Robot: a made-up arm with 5 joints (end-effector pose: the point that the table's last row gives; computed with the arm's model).
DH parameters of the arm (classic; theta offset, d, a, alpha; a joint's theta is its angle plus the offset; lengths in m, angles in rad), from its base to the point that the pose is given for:
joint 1: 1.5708 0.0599 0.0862 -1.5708
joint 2: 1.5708 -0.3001 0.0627 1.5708
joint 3: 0 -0.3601 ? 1.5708
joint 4: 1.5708 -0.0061 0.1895 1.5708
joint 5: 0.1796 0 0.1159 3.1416
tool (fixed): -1.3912 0.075 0 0
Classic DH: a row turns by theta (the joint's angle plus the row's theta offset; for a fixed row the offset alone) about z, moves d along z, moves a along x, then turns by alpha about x.
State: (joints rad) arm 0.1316 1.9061 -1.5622 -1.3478 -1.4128
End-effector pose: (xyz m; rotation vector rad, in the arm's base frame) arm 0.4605 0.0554 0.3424 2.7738 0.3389 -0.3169
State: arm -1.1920 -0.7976 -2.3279 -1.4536 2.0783
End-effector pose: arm -0.0176 -0.3195 -0.1048 -0.1146 0.8673 0.6749
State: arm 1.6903 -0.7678 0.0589 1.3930 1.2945
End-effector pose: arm 0.2741 0.4600 -0.0857 0.1011 2.1659 0.2057
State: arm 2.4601 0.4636 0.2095 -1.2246 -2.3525
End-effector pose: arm -0.0371 0.2563 0.0896 1.7950 -0.1368 -0.9953
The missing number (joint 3, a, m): -0.041
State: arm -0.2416 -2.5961 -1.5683 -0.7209 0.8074
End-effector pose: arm 0.4013 0.0810 -0.0262 1.6567 0.6827 -2.5554
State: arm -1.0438 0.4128 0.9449 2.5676 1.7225
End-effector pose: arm -0.1762 -0.5766 0.1700 -1.8688 -0.7595 1.2820
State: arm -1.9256 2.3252 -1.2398 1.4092 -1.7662
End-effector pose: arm 0.2593 -0.1335 0.4231 0.5658 0.6508 1.0744
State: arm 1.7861 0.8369 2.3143 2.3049 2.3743
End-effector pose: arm 0.2694 0.3709 0.3171 -0.4070 0.7293 -2.9866
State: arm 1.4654 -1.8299 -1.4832 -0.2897 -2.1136
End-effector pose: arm -0.2766 0.2503 -0.0864 0.9388 -1.1730 1.5863
